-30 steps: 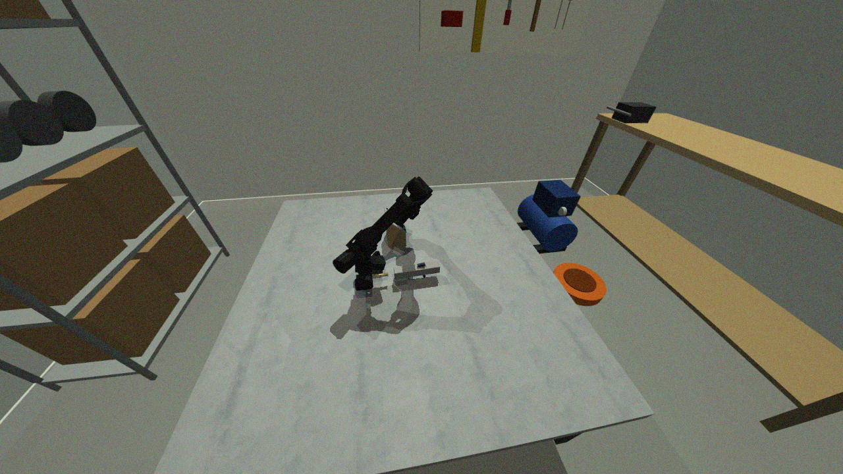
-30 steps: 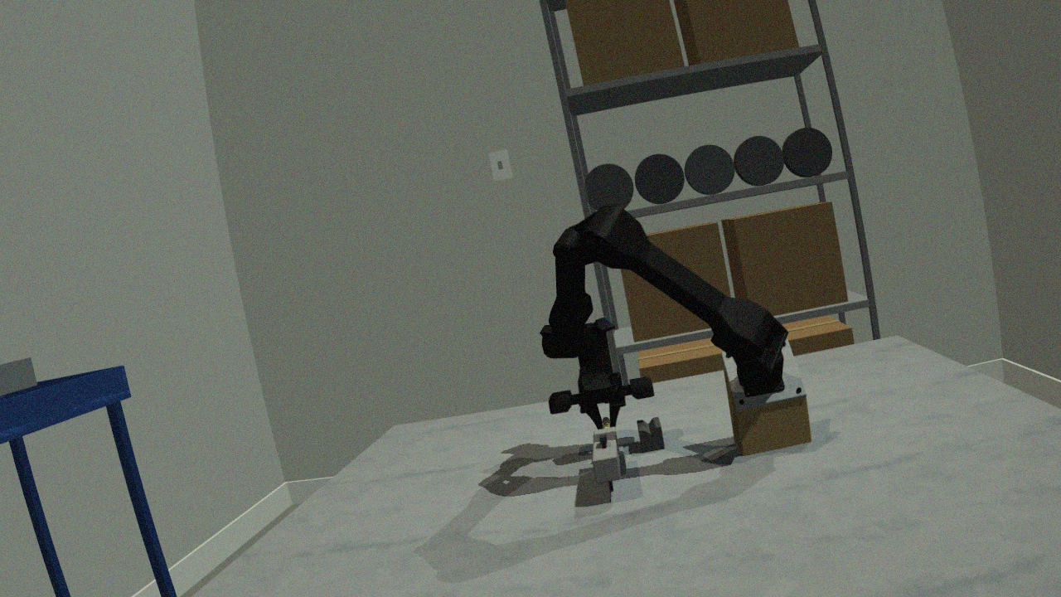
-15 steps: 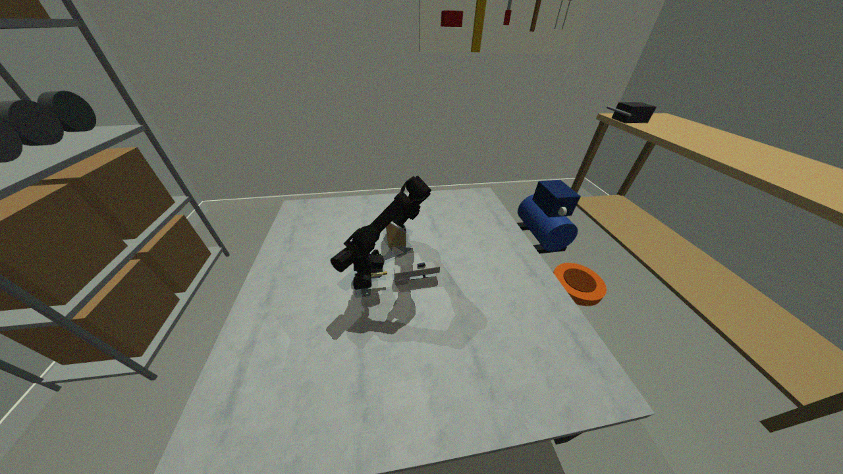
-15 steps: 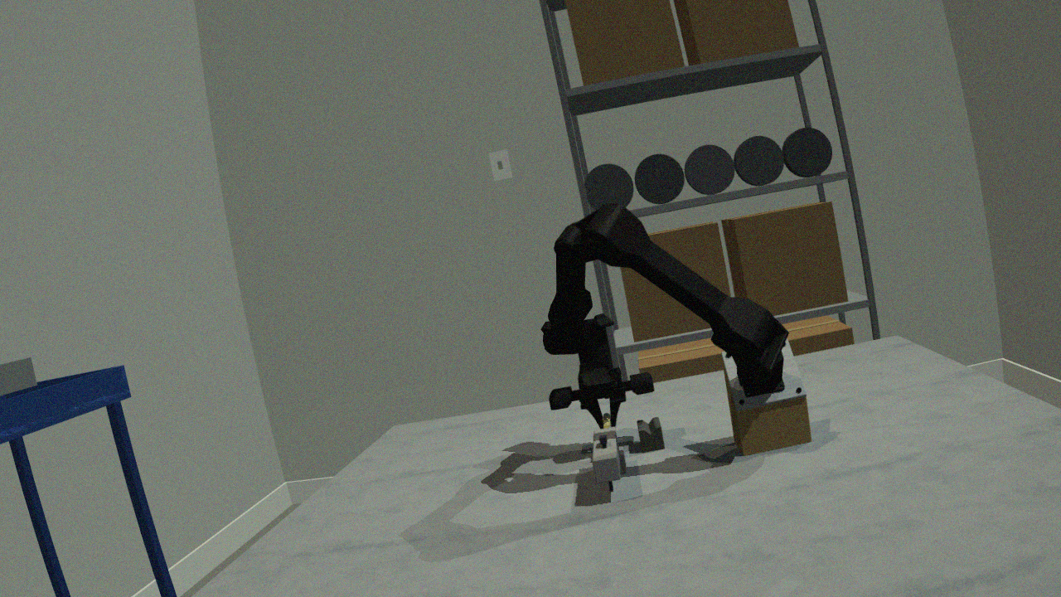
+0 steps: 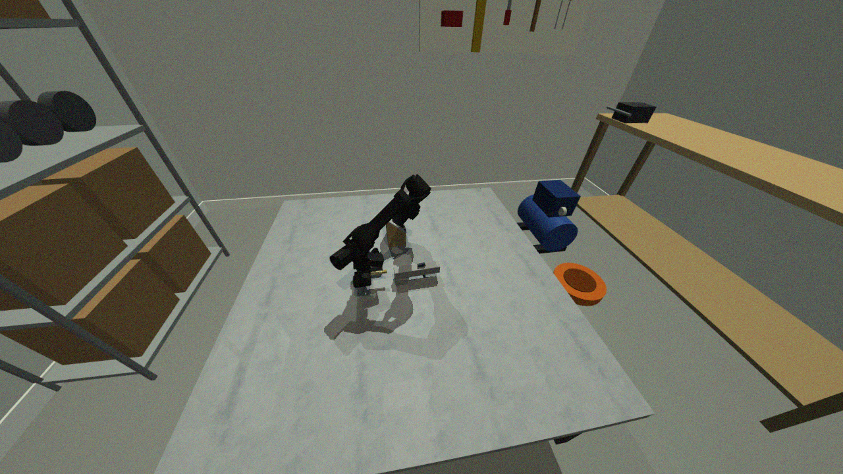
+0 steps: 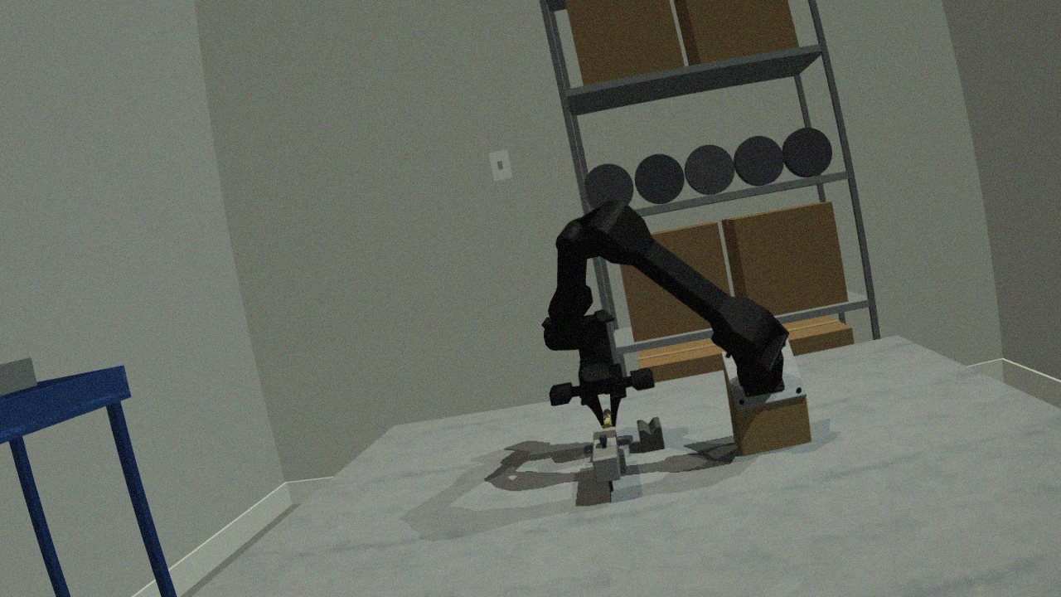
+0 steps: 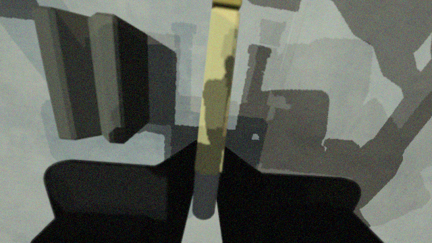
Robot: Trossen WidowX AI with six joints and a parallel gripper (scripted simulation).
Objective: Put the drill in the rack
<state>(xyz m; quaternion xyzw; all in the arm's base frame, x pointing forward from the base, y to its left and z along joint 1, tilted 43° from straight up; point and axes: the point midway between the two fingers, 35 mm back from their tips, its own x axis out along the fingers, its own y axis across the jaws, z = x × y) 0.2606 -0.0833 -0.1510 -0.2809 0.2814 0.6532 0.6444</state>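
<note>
The drill is 40 mm to the left of my gripper tip and 30 mm above it. Also, from my gripper tip: rack 70 mm behind, 40 mm to the left, 10 mm below; black key 230 mm to the left, 20 mm above; grey fixture block 210 mm to the left, 20 mm above.
</note>
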